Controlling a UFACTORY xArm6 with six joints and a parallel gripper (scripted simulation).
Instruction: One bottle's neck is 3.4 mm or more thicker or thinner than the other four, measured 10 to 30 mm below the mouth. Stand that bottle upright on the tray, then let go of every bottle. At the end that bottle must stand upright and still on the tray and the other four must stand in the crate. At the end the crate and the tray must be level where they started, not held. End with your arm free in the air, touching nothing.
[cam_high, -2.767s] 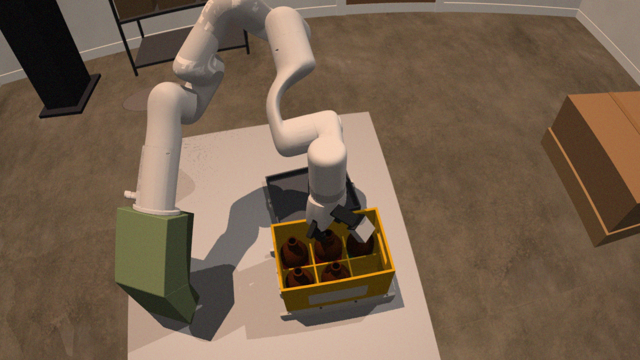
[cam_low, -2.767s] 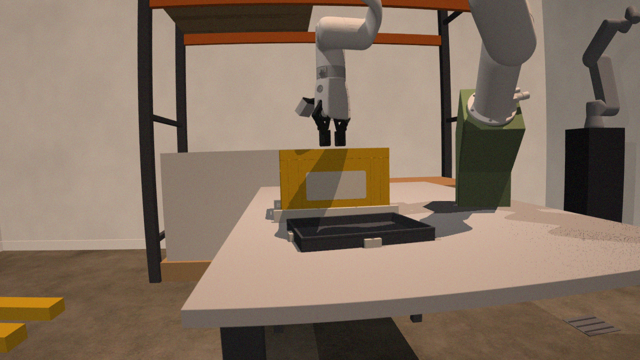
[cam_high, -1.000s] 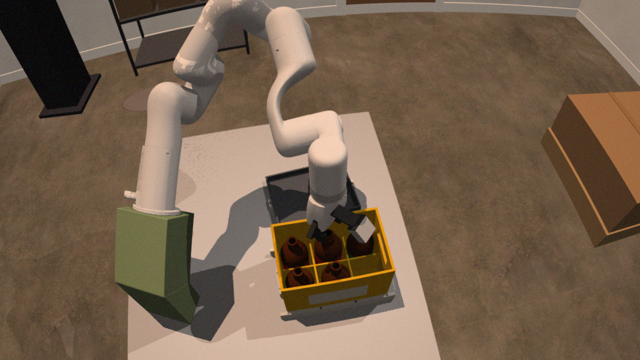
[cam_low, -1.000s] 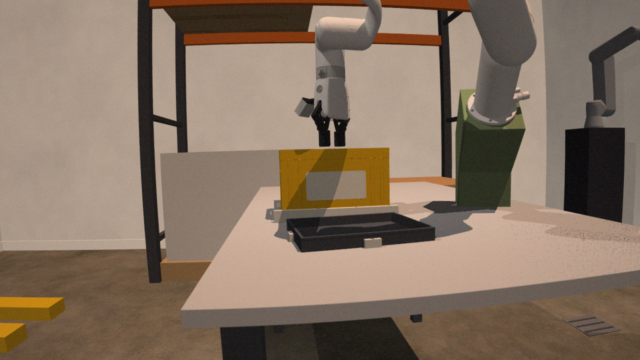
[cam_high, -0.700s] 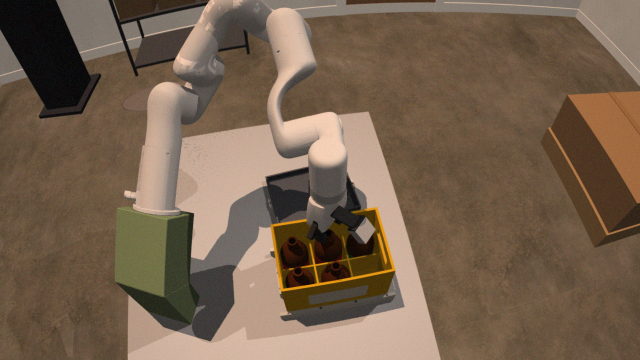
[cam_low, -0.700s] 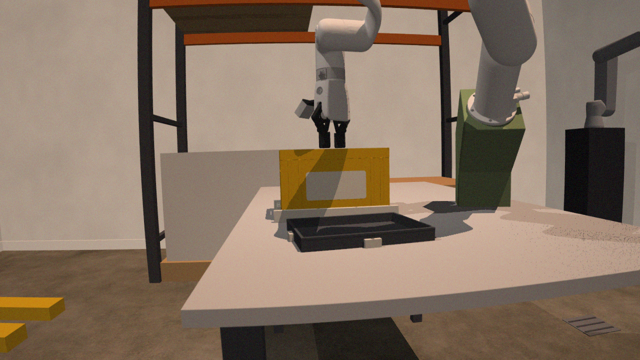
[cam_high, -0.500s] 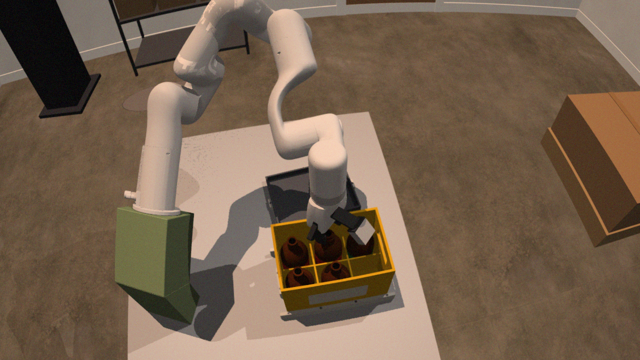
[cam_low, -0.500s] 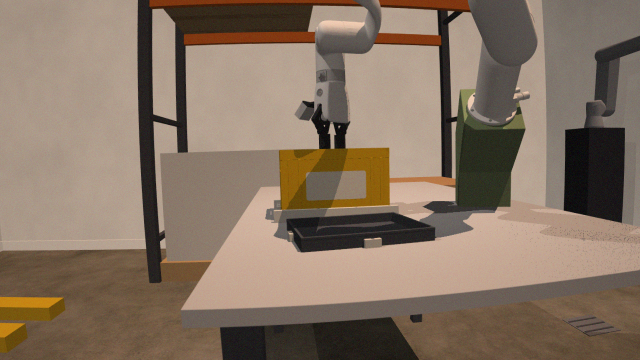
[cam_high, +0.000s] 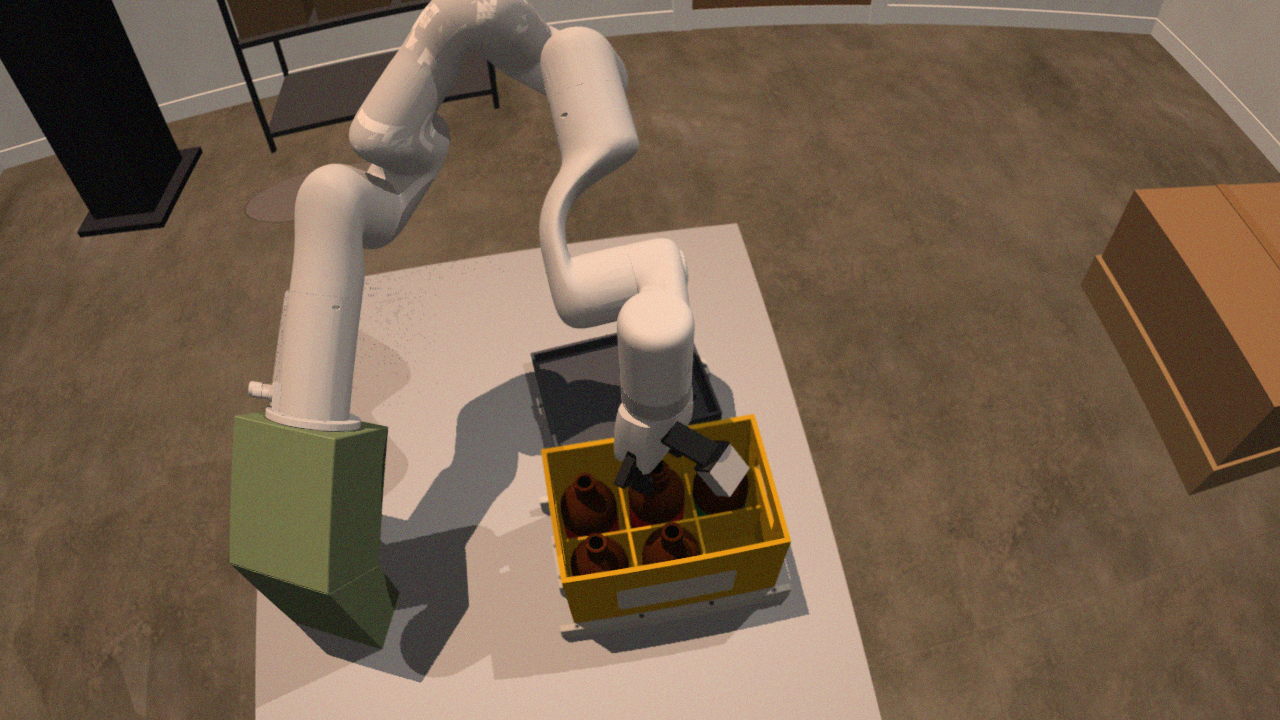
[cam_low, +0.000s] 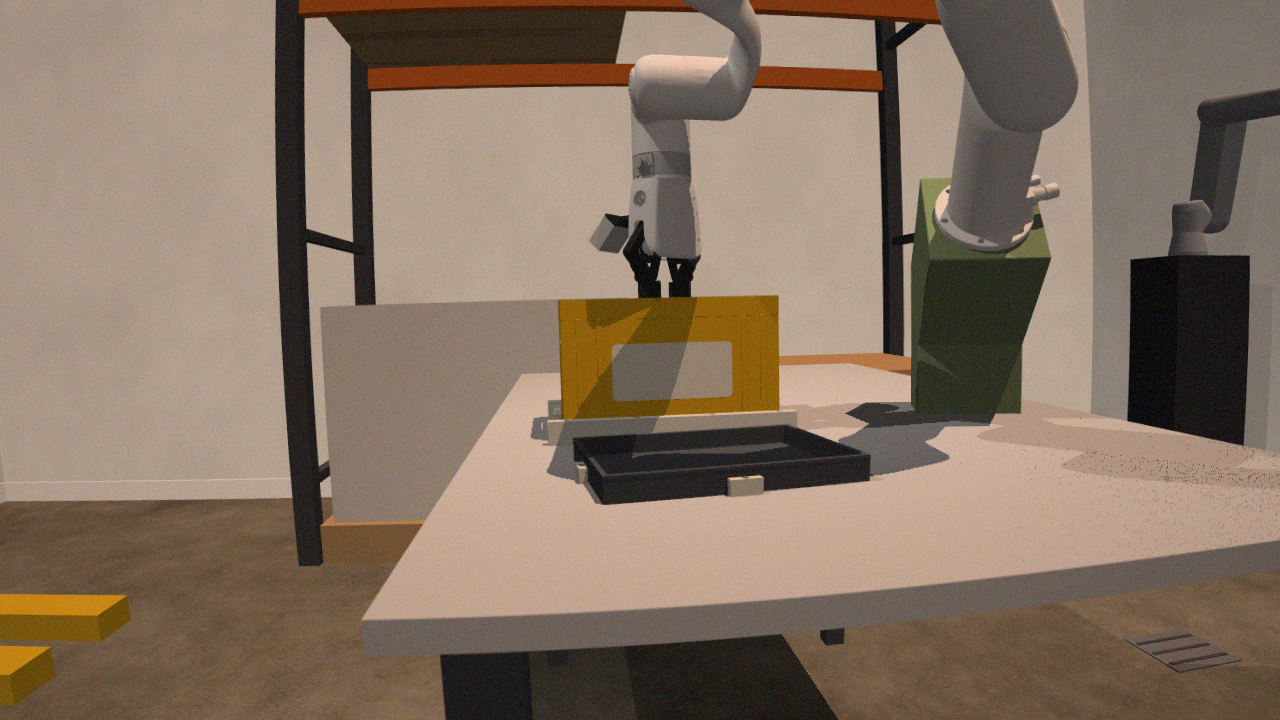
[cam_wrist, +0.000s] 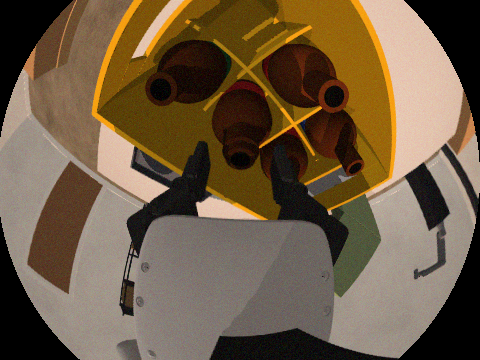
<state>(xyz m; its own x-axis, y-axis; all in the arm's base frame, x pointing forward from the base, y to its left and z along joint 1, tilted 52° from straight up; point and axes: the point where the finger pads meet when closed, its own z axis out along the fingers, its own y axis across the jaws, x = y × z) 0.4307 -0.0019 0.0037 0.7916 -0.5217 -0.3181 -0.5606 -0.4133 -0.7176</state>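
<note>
Now: the glass bottle 90 mm below my hand. From my hand the other things lie so: yellow crate 90 mm below, 50 mm to the right, 10 mm ahead; then dark tray 230 mm to the left, 160 mm below, 50 mm behind.
</note>
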